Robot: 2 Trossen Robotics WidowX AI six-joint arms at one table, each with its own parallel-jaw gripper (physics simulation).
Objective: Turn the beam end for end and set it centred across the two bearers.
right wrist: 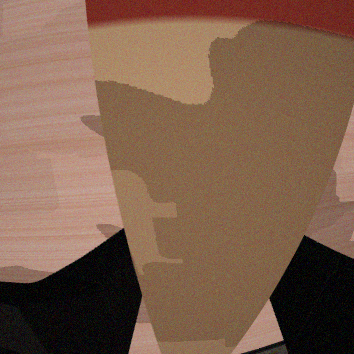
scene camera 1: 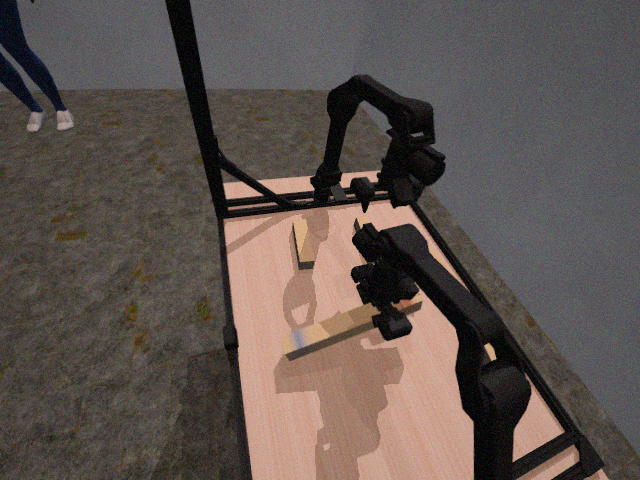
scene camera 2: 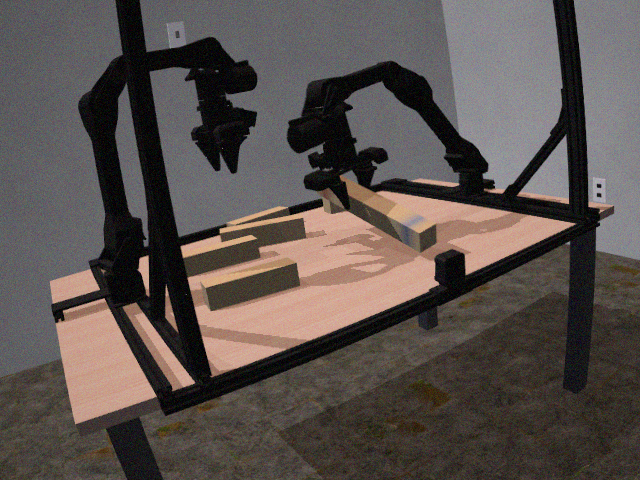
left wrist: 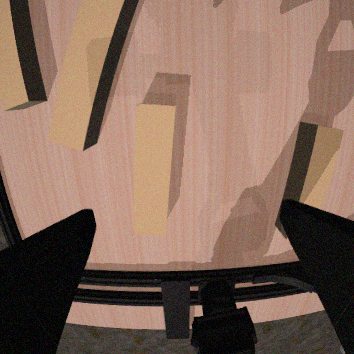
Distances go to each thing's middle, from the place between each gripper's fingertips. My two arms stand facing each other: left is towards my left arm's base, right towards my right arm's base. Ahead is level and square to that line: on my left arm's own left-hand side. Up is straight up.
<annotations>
I see my right gripper 5 cm past the beam (right wrist: 221, 131).
The beam lies 240 mm to the right of my left hand, 150 mm behind it and 120 mm below it.
</annotations>
